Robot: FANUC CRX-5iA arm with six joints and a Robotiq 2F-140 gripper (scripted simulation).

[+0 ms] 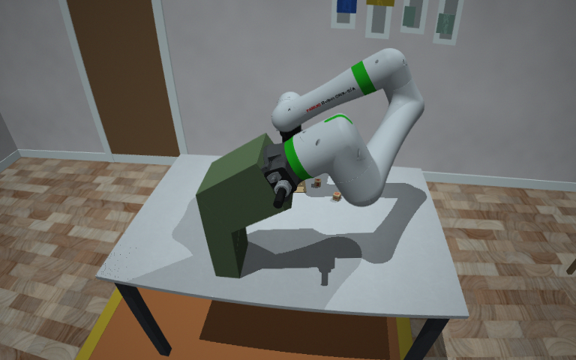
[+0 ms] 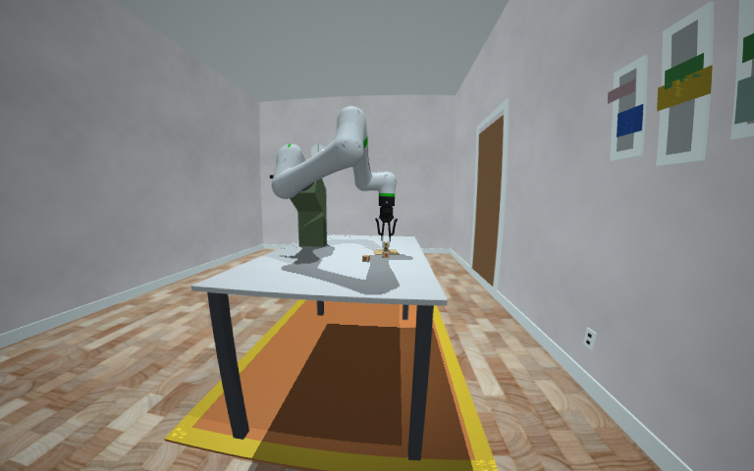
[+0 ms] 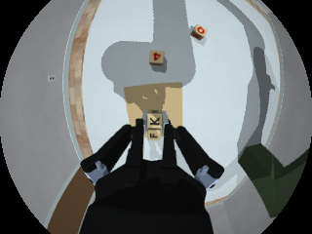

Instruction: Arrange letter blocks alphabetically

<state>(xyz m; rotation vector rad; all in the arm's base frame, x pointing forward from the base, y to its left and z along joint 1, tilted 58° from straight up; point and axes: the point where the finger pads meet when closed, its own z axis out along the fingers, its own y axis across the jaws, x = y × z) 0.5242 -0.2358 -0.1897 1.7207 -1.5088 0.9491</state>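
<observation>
Now: hand 60 mm above the tan mat.
</observation>
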